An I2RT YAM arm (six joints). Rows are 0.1 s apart.
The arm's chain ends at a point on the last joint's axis. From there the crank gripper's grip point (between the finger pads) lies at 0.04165 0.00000 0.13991 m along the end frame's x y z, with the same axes.
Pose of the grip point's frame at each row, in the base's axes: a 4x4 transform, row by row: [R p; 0 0 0 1], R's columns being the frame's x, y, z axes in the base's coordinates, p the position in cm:
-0.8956 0.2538 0.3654 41.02; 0.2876 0.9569 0.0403 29.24; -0.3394 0.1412 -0.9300 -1.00; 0 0 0 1
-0.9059 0.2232 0.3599 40.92; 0.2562 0.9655 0.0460 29.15; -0.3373 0.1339 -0.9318 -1.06; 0 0 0 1
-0.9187 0.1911 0.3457 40.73; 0.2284 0.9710 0.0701 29.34; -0.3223 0.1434 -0.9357 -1.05; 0 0 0 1
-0.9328 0.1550 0.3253 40.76; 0.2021 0.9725 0.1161 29.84; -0.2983 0.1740 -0.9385 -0.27; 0 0 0 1
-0.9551 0.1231 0.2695 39.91; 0.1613 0.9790 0.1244 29.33; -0.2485 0.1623 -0.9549 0.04; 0 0 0 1
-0.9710 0.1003 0.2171 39.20; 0.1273 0.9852 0.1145 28.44; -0.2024 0.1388 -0.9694 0.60; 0 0 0 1
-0.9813 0.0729 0.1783 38.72; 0.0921 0.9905 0.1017 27.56; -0.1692 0.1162 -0.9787 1.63; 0 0 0 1
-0.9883 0.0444 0.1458 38.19; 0.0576 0.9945 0.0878 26.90; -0.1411 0.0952 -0.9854 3.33; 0 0 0 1
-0.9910 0.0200 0.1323 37.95; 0.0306 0.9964 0.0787 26.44; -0.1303 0.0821 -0.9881 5.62; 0 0 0 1
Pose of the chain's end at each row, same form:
-0.8956 0.2538 0.3654 39.64; 0.2876 0.9569 0.0403 27.48; -0.3394 0.1412 -0.9300 13.43; 0 0 0 1
-0.9059 0.2232 0.3599 39.66; 0.2562 0.9655 0.0460 27.44; -0.3373 0.1339 -0.9318 13.38; 0 0 0 1
-0.9187 0.1911 0.3457 39.72; 0.2284 0.9710 0.0701 27.41; -0.3223 0.1434 -0.9357 13.38; 0 0 0 1
-0.9328 0.1550 0.3253 40.09; 0.2021 0.9725 0.1161 27.37; -0.2983 0.1740 -0.9385 14.10; 0 0 0 1
-0.9551 0.1231 0.2695 40.12; 0.1613 0.9790 0.1244 26.92; -0.2485 0.1623 -0.9549 14.44; 0 0 0 1
-0.9710 0.1003 0.2171 40.21; 0.1273 0.9852 0.1145 26.31; -0.2024 0.1388 -0.9694 15.01; 0 0 0 1
-0.9813 0.0729 0.1783 40.31; 0.0921 0.9905 0.1017 25.75; -0.1692 0.1162 -0.9787 16.03; 0 0 0 1
-0.9883 0.0444 0.1458 40.27; 0.0576 0.9945 0.0878 25.43; -0.1411 0.0952 -0.9854 17.70; 0 0 0 1
-0.9910 0.0200 0.1323 40.23; 0.0306 0.9964 0.0787 25.21; -0.1303 0.0821 -0.9881 19.99; 0 0 0 1

